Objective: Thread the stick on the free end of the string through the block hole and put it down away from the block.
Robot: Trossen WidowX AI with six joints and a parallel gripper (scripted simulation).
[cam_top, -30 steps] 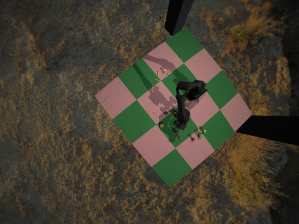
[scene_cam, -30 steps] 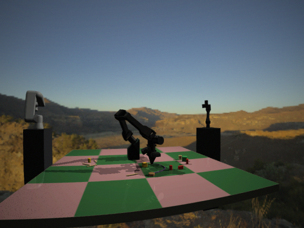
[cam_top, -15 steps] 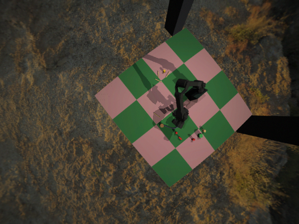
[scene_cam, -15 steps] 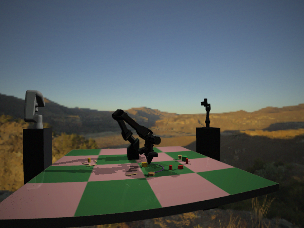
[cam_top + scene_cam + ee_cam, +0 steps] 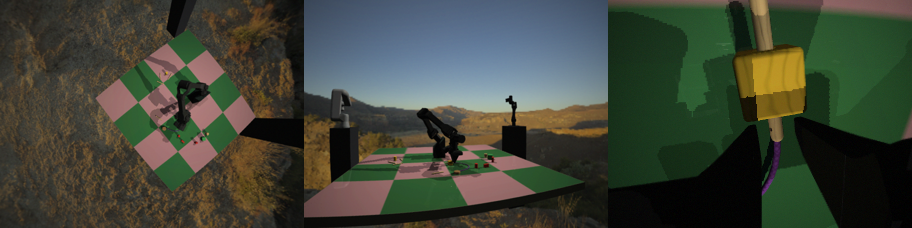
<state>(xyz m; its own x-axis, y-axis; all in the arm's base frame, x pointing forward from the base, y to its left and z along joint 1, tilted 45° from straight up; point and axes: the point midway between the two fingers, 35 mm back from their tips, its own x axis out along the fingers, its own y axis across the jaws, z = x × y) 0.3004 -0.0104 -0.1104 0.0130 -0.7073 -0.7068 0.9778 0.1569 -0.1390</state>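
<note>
Right now the stick is 10 mm to the right of my gripper tip. The rest, counted from my gripper tip: red cylinder 110 mm ahead, 130 mm to the left; round wooden button 190 mm ahead, 20 mm to the right, 10 mm below; yellow wooden block 10 mm ahead, 30 mm to the right.
</note>
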